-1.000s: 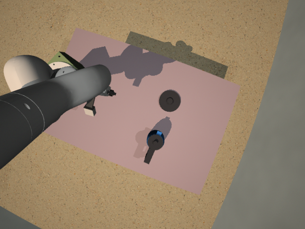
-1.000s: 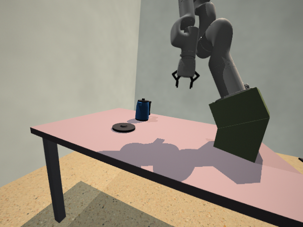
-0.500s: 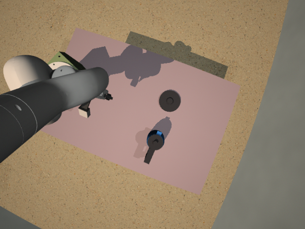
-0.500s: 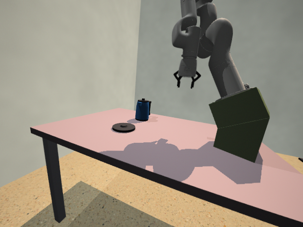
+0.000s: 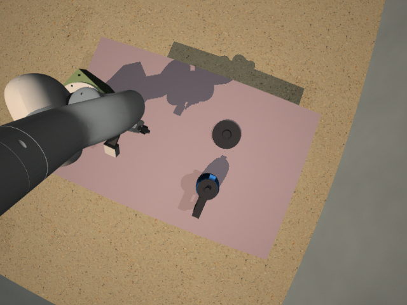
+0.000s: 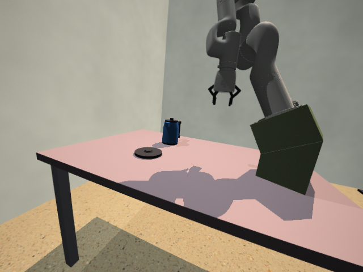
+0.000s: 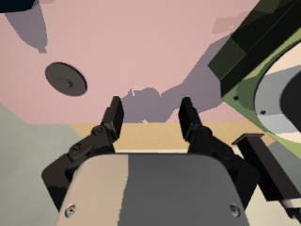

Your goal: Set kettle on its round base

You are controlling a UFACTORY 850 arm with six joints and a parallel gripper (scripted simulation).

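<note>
Now: the blue kettle 35 cm ahead of my hand, 22 cm below it and 16 cm to the right of it. Round my hand: round black base 33 cm ahead, 30 cm below, 15 cm to the left.
</note>
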